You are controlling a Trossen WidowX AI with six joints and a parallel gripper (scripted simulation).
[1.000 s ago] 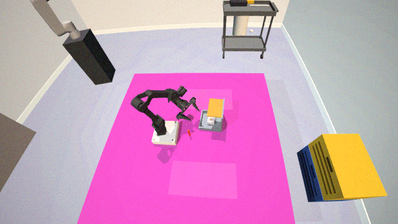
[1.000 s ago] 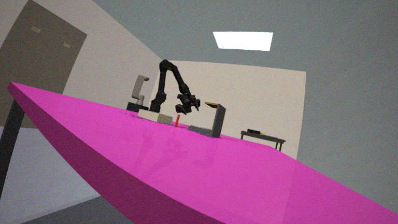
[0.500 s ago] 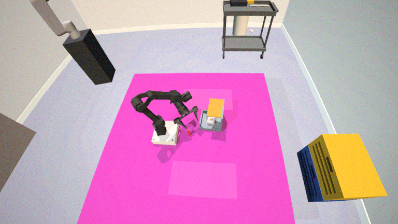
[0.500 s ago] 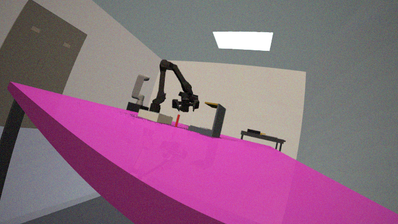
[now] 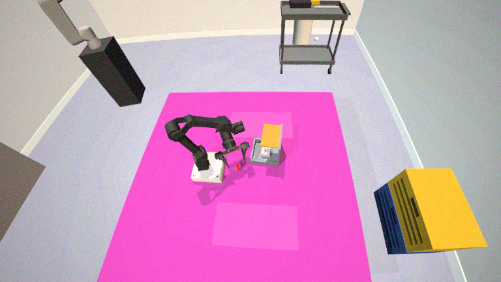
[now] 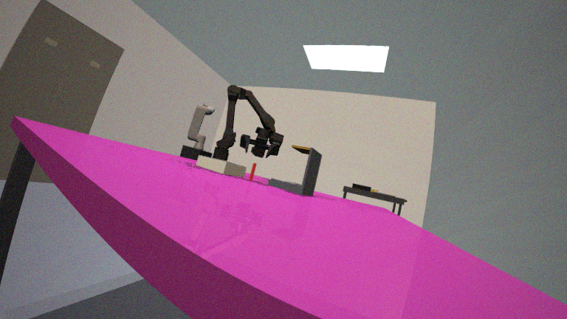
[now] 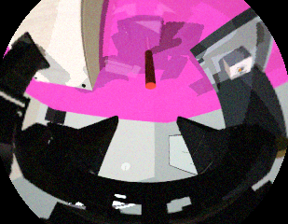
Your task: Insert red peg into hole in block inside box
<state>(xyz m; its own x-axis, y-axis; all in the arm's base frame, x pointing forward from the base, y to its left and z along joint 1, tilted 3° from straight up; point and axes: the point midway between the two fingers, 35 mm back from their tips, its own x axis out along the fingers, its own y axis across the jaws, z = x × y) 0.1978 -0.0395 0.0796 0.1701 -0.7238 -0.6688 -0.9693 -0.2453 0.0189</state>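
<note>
The red peg is 80 mm below my gripper tip and 30 mm to the left of it. The rest, counted from my gripper tip: orange roof 200 mm ahead, 100 mm to the left, 80 mm above; back wall 250 mm ahead, 90 mm to the left, 10 mm below.
</note>
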